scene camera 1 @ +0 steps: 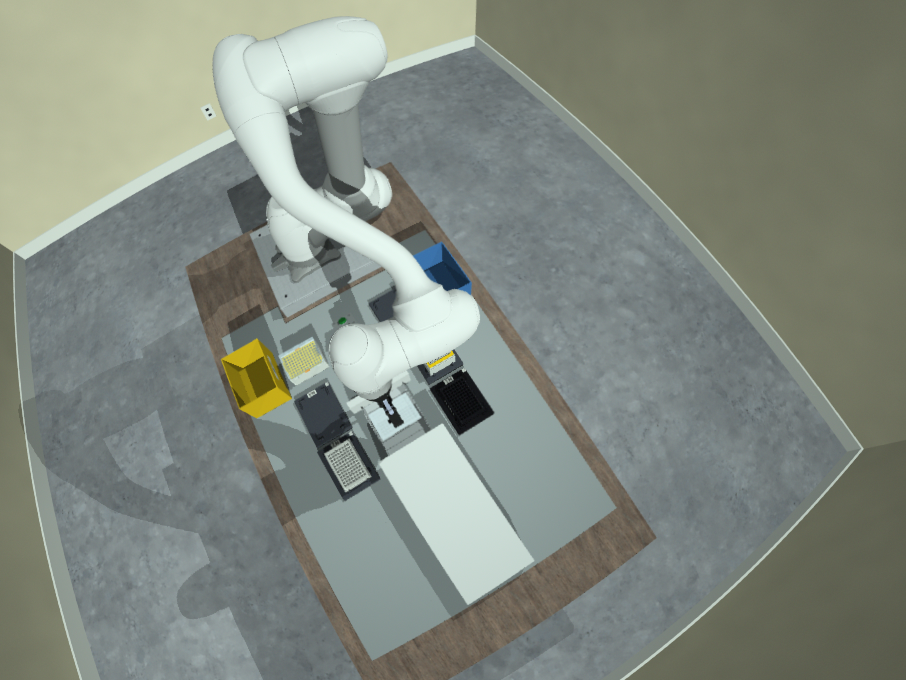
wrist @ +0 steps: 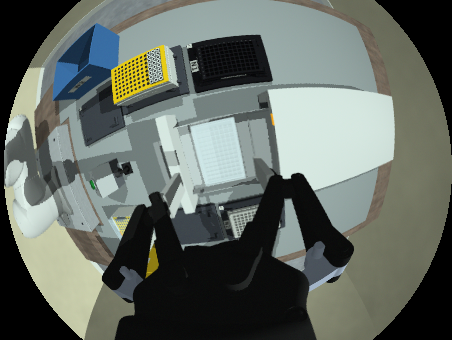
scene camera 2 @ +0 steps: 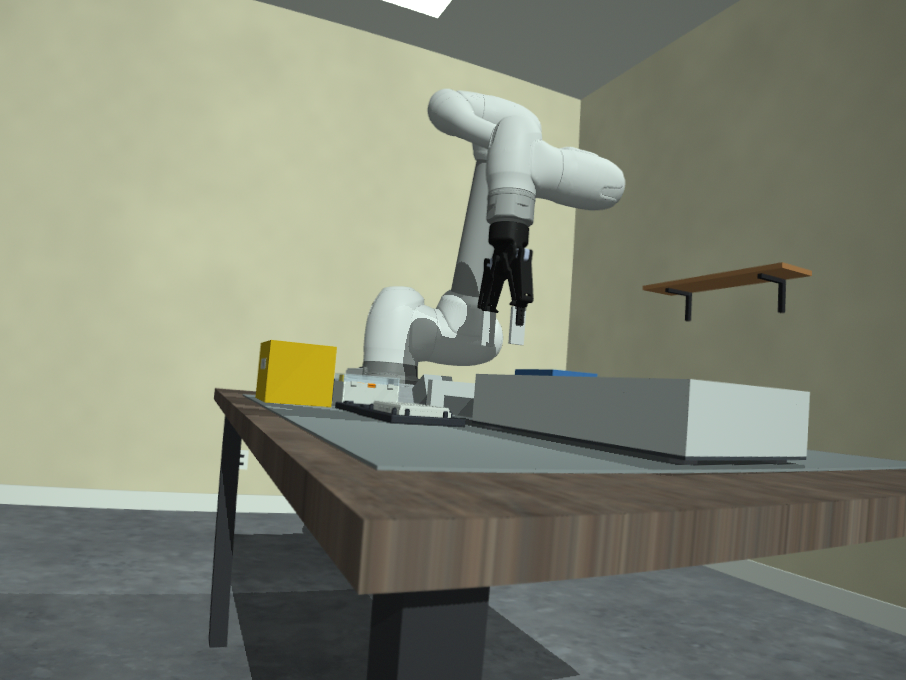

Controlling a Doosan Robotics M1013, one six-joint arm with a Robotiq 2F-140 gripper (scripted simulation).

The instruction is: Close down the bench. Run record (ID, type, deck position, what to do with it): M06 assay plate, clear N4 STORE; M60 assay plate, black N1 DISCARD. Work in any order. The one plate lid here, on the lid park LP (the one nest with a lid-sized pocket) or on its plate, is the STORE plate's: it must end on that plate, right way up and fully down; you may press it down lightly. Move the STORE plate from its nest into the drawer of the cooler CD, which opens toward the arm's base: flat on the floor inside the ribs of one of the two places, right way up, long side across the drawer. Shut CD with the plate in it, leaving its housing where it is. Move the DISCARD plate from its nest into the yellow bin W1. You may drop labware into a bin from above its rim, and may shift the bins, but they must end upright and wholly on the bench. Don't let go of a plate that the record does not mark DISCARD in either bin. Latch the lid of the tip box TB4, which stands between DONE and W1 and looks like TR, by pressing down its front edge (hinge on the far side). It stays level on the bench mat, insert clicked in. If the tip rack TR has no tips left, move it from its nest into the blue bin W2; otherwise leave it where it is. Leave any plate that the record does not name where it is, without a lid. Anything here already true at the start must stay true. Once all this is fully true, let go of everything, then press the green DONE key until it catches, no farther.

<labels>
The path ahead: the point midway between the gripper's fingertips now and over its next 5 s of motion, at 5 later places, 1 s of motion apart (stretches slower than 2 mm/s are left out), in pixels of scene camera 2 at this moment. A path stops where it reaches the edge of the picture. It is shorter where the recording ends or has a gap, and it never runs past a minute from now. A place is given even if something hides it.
The gripper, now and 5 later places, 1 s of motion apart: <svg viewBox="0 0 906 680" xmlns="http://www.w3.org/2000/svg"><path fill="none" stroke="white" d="M500 345L481 356L460 369L458 381L457 398L455 413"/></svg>
</labels>
